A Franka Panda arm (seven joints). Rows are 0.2 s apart.
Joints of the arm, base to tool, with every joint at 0 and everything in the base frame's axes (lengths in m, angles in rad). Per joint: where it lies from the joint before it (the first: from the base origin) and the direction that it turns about. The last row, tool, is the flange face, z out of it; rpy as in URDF.
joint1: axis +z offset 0 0 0.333
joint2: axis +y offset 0 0 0
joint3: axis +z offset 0 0 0.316
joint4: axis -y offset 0.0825 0 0
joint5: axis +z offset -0.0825 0 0.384
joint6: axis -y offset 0 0 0
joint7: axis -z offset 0.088 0 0
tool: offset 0 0 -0.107 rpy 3.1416 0 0
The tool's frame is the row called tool.
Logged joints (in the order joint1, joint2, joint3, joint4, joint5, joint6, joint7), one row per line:
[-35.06, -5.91, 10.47, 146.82, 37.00, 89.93, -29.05]
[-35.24, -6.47, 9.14, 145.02, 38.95, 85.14, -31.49]
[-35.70, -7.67, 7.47, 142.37, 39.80, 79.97, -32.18]
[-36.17, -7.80, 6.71, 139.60, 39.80, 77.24, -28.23]
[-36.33, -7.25, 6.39, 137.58, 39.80, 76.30, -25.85]
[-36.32, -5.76, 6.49, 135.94, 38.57, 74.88, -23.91]
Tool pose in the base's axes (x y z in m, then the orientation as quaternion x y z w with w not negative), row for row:
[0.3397, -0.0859, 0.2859, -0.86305, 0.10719, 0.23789, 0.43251]
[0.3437, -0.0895, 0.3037, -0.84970, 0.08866, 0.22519, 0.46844]
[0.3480, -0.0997, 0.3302, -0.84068, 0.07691, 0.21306, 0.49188]
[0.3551, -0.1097, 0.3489, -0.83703, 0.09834, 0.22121, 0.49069]
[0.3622, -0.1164, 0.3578, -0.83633, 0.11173, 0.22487, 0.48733]
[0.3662, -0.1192, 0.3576, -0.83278, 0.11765, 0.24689, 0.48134]
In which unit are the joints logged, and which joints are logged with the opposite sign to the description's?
The joints are logged in degrees. Opposite sign: joint4.
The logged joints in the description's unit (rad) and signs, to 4 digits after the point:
[-0.6119, -0.1031, 0.1827, -2.5625, 0.6458, 1.5696, -0.5070]
[-0.6151, -0.1129, 0.1595, -2.5311, 0.6798, 1.4860, -0.5496]
[-0.6231, -0.1339, 0.1304, -2.4848, 0.6946, 1.3957, -0.5616]
[-0.6313, -0.1361, 0.1171, -2.4365, 0.6946, 1.3481, -0.4927]
[-0.6341, -0.1265, 0.1115, -2.4012, 0.6946, 1.3317, -0.4512]
[-0.6339, -0.1005, 0.1133, -2.3726, 0.6732, 1.3069, -0.4173]

